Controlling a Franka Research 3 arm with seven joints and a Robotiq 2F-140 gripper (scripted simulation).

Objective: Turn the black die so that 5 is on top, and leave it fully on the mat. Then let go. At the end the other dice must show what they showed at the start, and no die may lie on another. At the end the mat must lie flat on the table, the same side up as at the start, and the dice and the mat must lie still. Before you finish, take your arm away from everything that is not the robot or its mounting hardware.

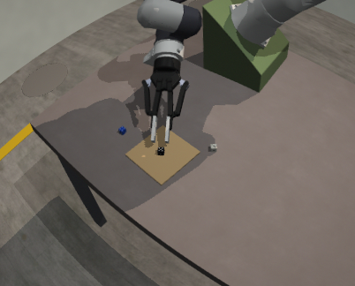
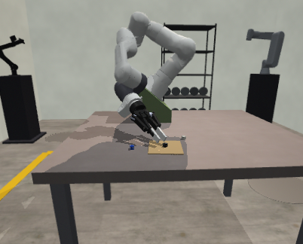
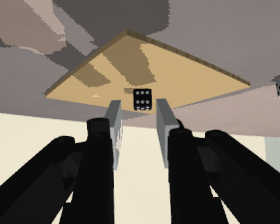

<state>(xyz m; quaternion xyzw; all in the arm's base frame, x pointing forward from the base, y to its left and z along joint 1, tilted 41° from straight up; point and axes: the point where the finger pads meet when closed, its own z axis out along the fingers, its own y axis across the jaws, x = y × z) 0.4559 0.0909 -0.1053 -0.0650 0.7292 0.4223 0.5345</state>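
My gripper is now 4 cm short of the black die, 3 cm to the right of it and 3 cm above it. From my hand the other things lie so: blue die (11 cm to the right, 4 cm below, 4 cm ahead); then tan mat (4 cm below, 3 cm to the left, 3 cm ahead); then white die (13 cm to the left, 6 cm behind, 4 cm below).
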